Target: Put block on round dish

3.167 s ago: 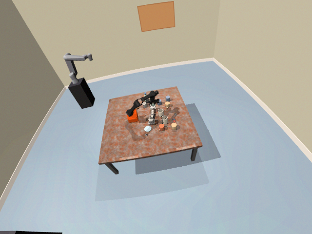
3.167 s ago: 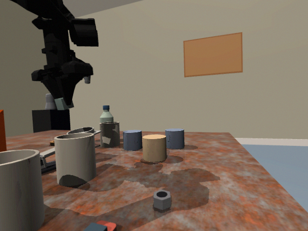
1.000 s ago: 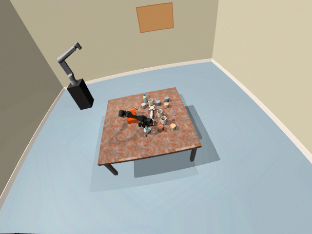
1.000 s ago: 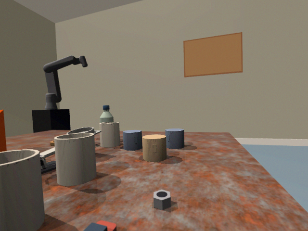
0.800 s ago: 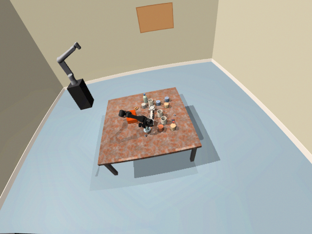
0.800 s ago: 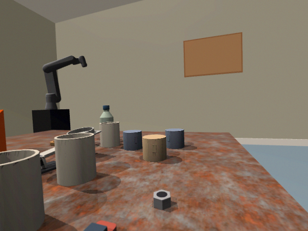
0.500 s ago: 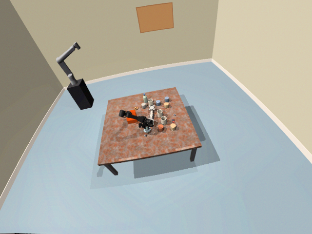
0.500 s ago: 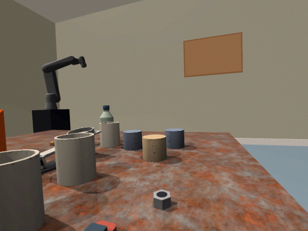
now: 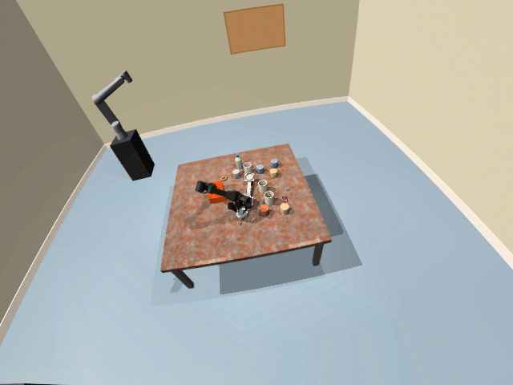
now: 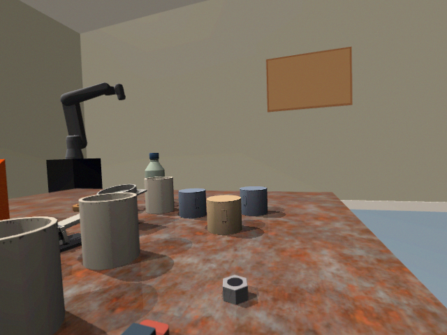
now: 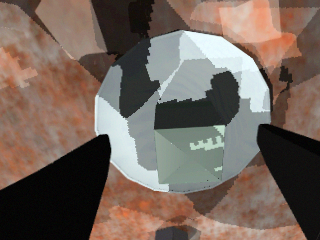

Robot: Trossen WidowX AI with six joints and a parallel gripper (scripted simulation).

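The pale blue round dish is 2 cm below my gripper tip. Round my gripper tip: bottle 6 cm ahead, 61 cm to the left, 9 cm above.
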